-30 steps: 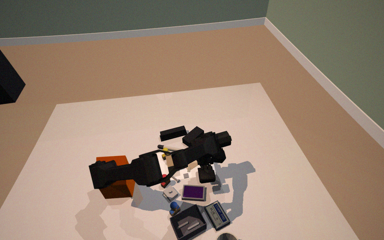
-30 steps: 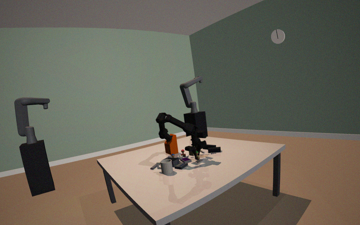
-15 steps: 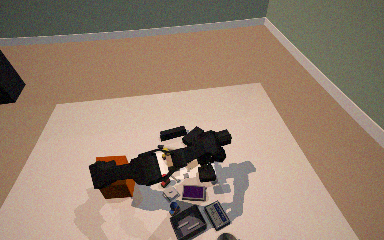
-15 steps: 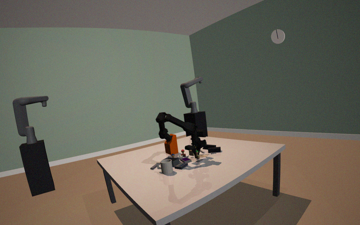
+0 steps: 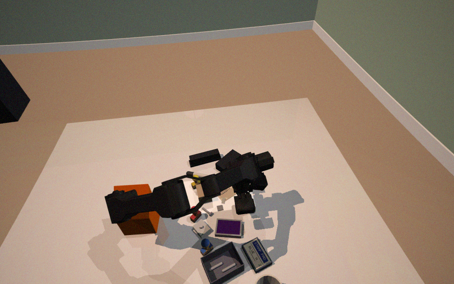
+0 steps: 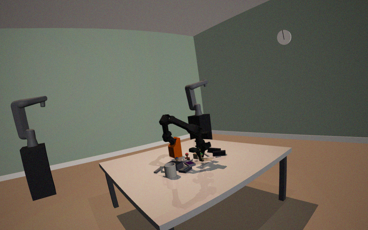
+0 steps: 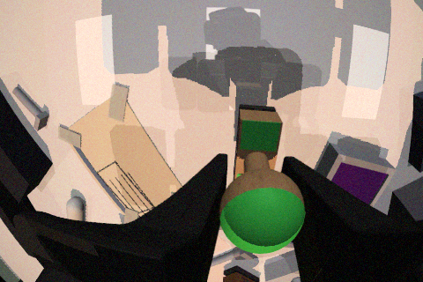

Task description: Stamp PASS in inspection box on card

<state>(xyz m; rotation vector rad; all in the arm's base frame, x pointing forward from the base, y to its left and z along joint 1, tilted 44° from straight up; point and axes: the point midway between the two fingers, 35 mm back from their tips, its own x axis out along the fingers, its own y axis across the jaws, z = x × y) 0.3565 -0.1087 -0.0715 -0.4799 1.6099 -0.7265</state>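
Right now the purple ink pad is 7 cm behind my gripper tip, 7 cm to the right of it and 4 cm below it. Also, from my gripper tip: tan block (13 cm behind, 8 cm to the left, 2 cm below); then green-knobbed PASS stamp (right at my gripper tip); then tan card (3 cm behind, 9 cm to the left, 5 cm below).
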